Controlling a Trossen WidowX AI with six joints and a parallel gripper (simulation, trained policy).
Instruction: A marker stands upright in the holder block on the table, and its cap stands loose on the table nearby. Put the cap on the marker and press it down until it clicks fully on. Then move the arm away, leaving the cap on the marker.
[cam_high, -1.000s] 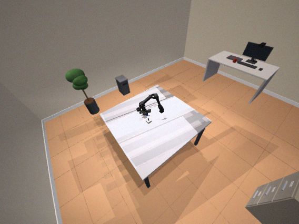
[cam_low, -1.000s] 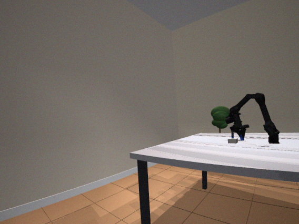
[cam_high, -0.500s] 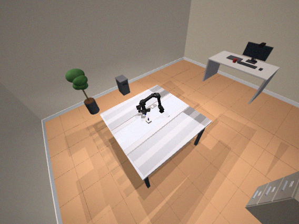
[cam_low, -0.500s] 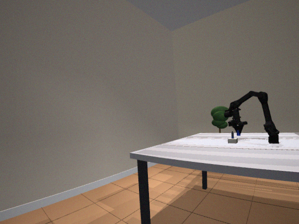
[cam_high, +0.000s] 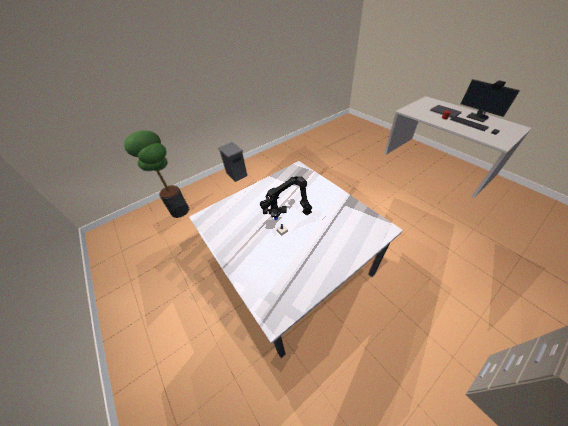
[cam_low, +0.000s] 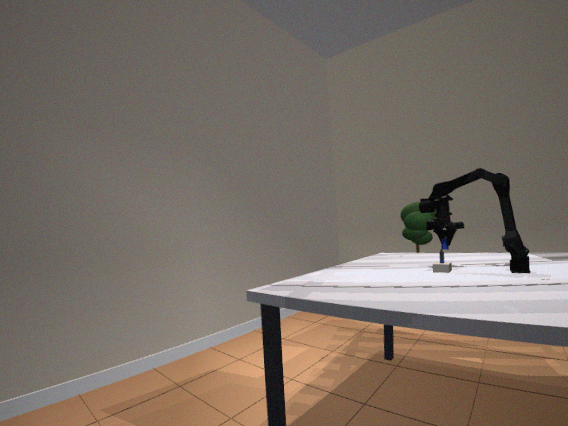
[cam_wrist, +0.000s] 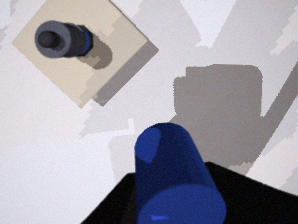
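Right now the holder block is 90 mm below my gripper tip and 80 mm to the left of it. Round my gripper tip: blue cap 10 mm above.
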